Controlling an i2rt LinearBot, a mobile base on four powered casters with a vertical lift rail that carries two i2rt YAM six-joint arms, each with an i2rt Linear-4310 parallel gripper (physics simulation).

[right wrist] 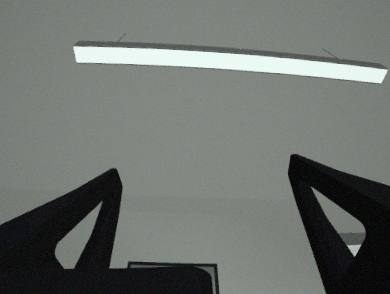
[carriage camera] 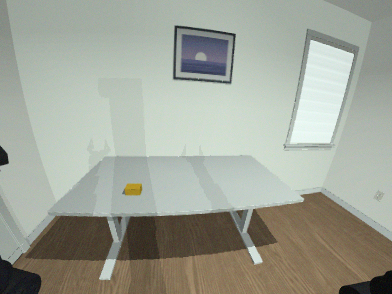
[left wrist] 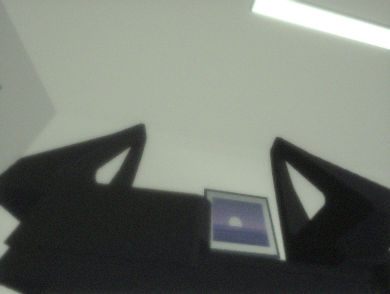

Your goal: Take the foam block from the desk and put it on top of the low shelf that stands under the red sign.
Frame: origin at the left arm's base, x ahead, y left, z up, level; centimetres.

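Seen in the pictures: left gripper, fingertip midpoint: (left wrist: pixel 208 137); right gripper, fingertip midpoint: (right wrist: pixel 203 171).
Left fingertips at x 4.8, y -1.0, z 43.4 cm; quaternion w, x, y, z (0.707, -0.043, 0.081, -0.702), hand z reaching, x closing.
Note:
A point is followed by its place in that frame.
A yellow foam block (carriage camera: pixel 133 189) @[z -10.3, x 63.4, y 3.7 cm] lies on the left part of the light grey desk (carriage camera: pixel 225 175) @[z -14.4, x 93.4, y -57.1 cm] in the carriage view, nearer its front edge than its back. My left gripper (left wrist: pixel 208 137) @[z 43.3, x 4.8, y -1.0 cm] is open and points up toward the wall and ceiling, with no object between its fingers. My right gripper (right wrist: pixel 203 171) @[z 43.8, x 2.4, y -64.4 cm] is open and empty and also points upward. Neither gripper is near the block. The low shelf and the red sign do not show in these views.
The desk stands on two white T-shaped legs (carriage camera: pixel 114 250) on a wooden floor (carriage camera: pixel 190 270) @[z -86.4, x 60.3, y -33.2 cm]. Behind it is a wall with a framed sunset picture (carriage camera: pixel 204 54) @[z 81.1, x 134.5, y -36.1 cm] (left wrist: pixel 241 222) @[z 79.0, x 134.7, y -37.8 cm] and a window (carriage camera: pixel 324 92) @[z 63.2, x 162.5, y -186.7 cm] at right. A ceiling lamp (left wrist: pixel 325 21) @[z 121.3, x 17.8, y -48.4 cm] (right wrist: pixel 230 61) @[z 121.3, x 22.7, y -75.8 cm] hangs above.

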